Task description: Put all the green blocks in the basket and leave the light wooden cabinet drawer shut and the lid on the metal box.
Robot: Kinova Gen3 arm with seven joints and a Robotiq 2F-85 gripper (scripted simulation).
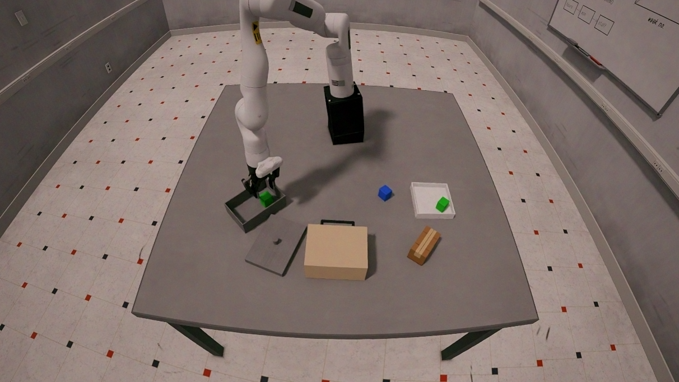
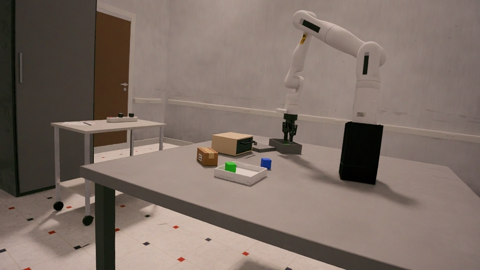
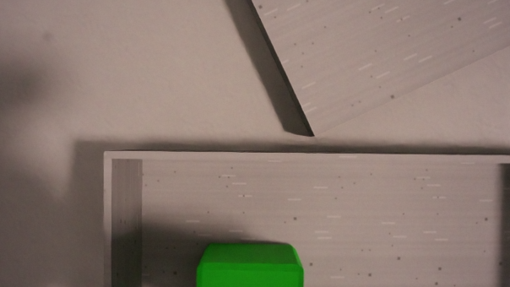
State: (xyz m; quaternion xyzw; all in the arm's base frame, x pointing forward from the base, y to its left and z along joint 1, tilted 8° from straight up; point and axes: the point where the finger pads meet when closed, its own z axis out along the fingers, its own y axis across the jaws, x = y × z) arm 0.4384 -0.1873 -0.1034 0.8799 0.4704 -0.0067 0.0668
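The metal box is 5 cm below my hand, 3 cm to the right of it and 3 cm ahead of it. Also, from my hand: light wooden cabinet: 28 cm to the left, 15 cm ahead, 3 cm below; lid: 16 cm ahead, 9 cm to the left, 6 cm below; drawer: 28 cm to the left, 14 cm ahead, 3 cm below.
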